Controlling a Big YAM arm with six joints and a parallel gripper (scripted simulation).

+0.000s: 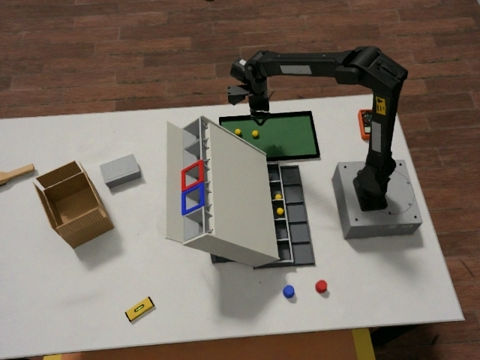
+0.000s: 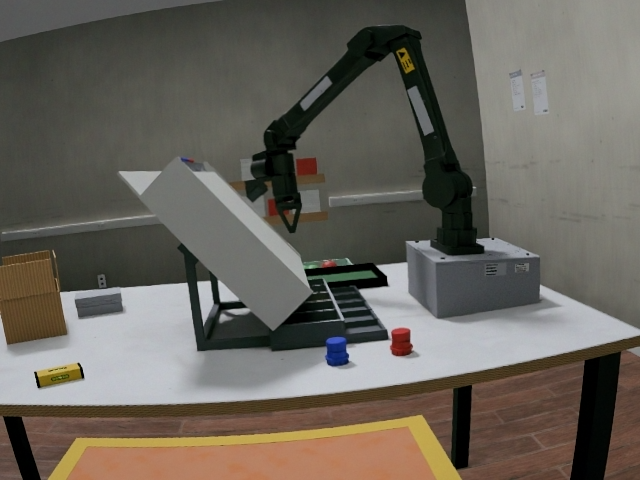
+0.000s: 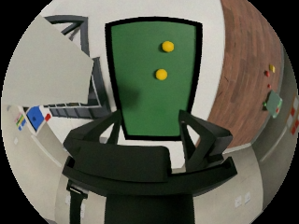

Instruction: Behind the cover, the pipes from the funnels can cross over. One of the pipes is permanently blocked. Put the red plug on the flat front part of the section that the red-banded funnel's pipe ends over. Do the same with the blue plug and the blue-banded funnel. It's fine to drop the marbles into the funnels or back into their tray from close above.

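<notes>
The green marble tray is 4 cm behind my hand and 15 cm below it. Also, from my hand: white sloped cover: 11 cm ahead, 32 cm to the left, 5 cm above; then cardboard box: 67 cm ahead, 22 cm to the left, 8 cm below.
</notes>
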